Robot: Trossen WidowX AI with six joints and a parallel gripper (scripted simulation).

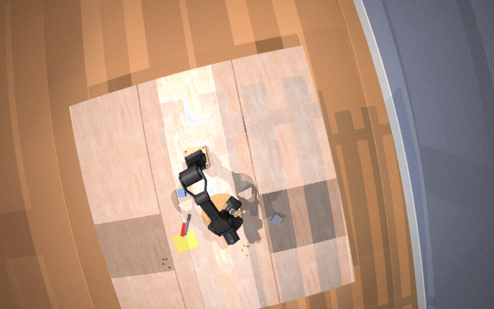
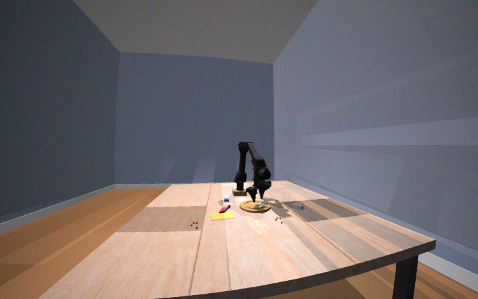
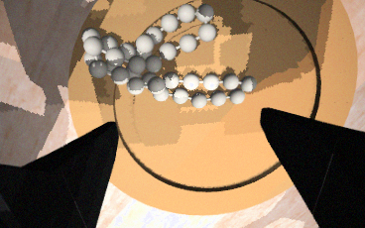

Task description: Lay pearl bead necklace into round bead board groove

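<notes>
Right now the round bead board is 10 mm ahead of my gripper tip, 20 mm to the right of it and 20 mm below it. From my gripper tip the other things lie so: grey block: 140 mm ahead, 210 mm to the left, 20 mm below; then blue block: 170 mm behind, 170 mm to the right, 30 mm below; then red marker: 220 mm to the right, 30 mm below.
</notes>
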